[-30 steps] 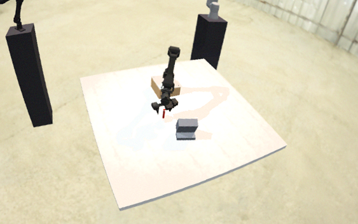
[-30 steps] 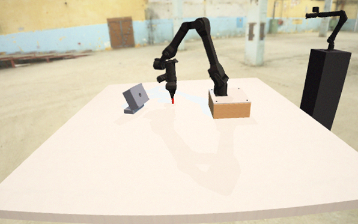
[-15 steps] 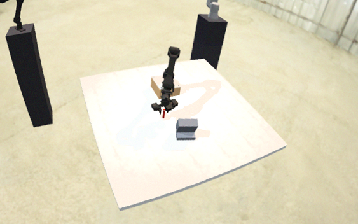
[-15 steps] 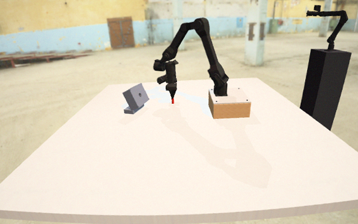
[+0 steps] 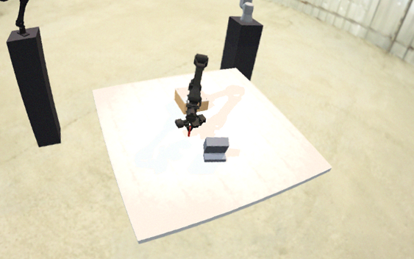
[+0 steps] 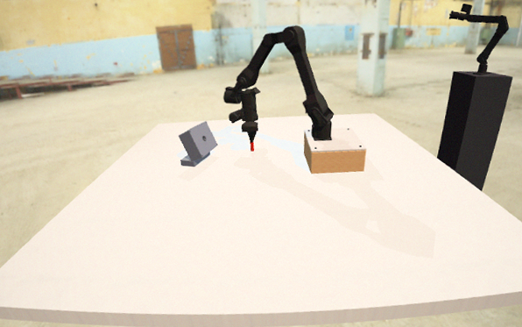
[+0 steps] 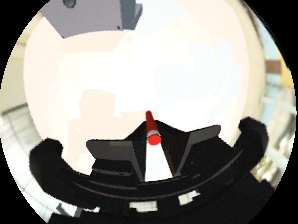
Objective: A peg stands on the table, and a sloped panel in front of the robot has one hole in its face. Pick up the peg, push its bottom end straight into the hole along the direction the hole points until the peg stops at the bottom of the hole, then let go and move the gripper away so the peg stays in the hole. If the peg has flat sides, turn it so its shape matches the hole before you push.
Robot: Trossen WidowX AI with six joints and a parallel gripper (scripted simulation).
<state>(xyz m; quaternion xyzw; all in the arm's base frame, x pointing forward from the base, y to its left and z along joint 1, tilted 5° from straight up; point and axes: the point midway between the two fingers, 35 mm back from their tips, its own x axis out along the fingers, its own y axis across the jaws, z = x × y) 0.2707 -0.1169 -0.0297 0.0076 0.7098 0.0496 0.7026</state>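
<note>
The grey sloped panel lies 200 mm ahead of my gripper tip, 90 mm to the left of it and 40 mm above it. From my gripper tip the other things lie so: thin red peg 20 mm above.
</note>
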